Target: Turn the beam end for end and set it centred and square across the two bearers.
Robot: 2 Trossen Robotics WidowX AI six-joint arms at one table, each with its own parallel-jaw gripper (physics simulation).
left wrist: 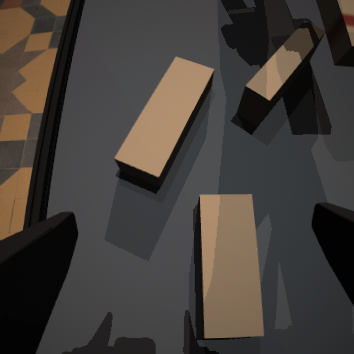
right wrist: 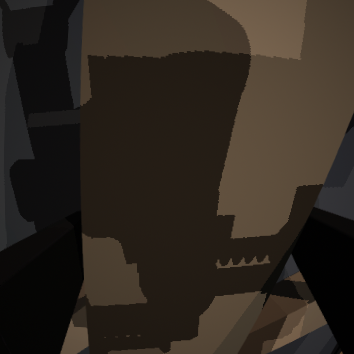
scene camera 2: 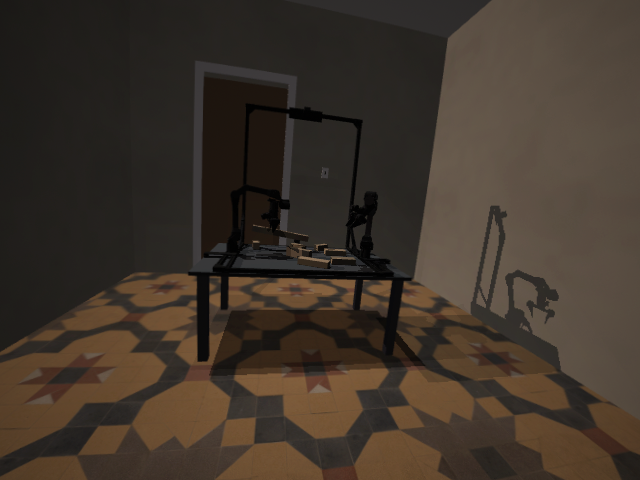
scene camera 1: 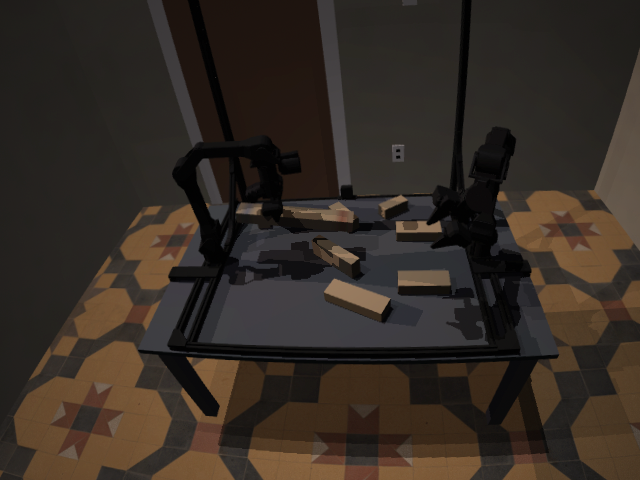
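Pixels of known places: left gripper, fingertip midpoint: (left wrist: 196,219) (scene camera 2: 347,227) (scene camera 1: 429,235); right gripper, fingertip midpoint: (right wrist: 187,217) (scene camera 2: 272,231) (scene camera 1: 277,215); left arm's base, link origin: (scene camera 2: 364,257) (scene camera 1: 479,252); right arm's base, link origin: (scene camera 2: 231,251) (scene camera 1: 214,258).
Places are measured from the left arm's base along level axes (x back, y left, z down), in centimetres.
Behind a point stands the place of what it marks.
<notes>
The long wooden beam (scene camera 1: 310,219) @[x -54.8, y -2.3, z -14.1 cm] (scene camera 2: 292,235) @[x -52.7, y -2.0, z -12.6 cm] (right wrist: 165,150) @[x -69.2, y -4.1, z -16.3 cm] is held above the back left of the table, its right end lower in scene camera 2. A red mark shows near its right end, also in the left wrist view (left wrist: 348,20) @[x -45.1, y -2.7, z -12.9 cm]. My right gripper (scene camera 1: 272,212) @[x -66.3, y -5.4, z -14.0 cm] (scene camera 2: 273,228) @[x -66.3, y -5.4, z -14.0 cm] (right wrist: 187,217) @[x -66.3, y -5.4, z -14.0 cm] is shut on the beam, left of its middle. My left gripper (scene camera 1: 433,233) @[x -20.4, y 17.7, z -22.9 cm] (scene camera 2: 349,222) @[x -20.4, y 17.7, z -22.9 cm] (left wrist: 196,219) @[x -20.4, y 17.7, z -22.9 cm] is open and empty, above the right side. Several shorter blocks lie about; I cannot tell which two are the bearers. One block (scene camera 1: 338,256) @[x -46.3, y 4.7, z -4.2 cm] (left wrist: 280,67) @[x -45.3, y 3.1, z -4.4 cm] lies slanted mid-table.
A block (scene camera 1: 356,298) @[x -40.2, y 20.3, z -1.9 cm] (left wrist: 165,117) @[x -38.9, y 19.4, z -1.9 cm] lies at the front middle, another (scene camera 1: 423,281) @[x -20.2, y 14.0, z -1.9 cm] (left wrist: 230,265) @[x -19.5, y 12.6, z -1.9 cm] to its right. A block (scene camera 1: 416,230) @[x -20.2, y -10.0, z -1.9 cm] lies beside my left fingers, another (scene camera 1: 393,206) @[x -27.5, y -24.0, z -2.2 cm] behind it. A block (scene camera 1: 338,206) @[x -48.2, y -24.5, z -2.8 cm] is partly hidden behind the beam. Black rails (scene camera 1: 336,350) @[x -45.1, y 36.9, z 0.1 cm] edge the table.
</notes>
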